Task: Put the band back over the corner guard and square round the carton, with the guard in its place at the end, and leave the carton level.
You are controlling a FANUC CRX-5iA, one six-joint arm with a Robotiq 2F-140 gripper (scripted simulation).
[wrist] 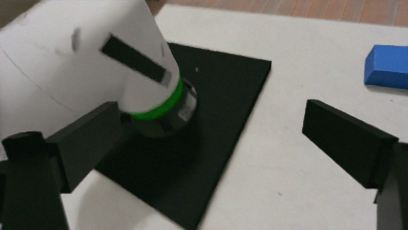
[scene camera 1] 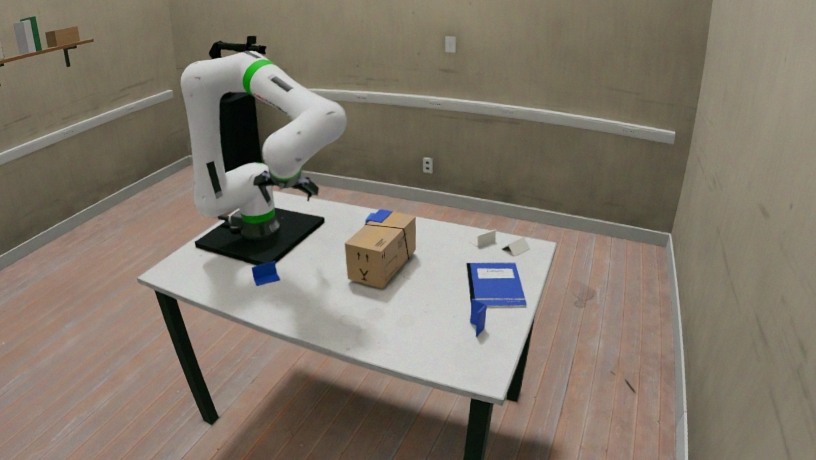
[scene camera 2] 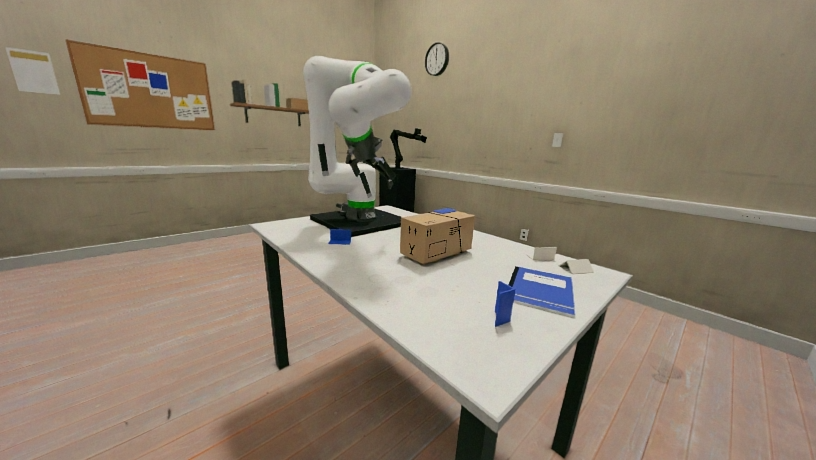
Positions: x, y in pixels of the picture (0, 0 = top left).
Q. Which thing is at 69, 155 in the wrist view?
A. My gripper.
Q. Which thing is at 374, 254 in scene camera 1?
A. A brown carton.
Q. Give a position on a brown carton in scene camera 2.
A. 427, 237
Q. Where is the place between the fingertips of my gripper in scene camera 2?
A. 374, 180
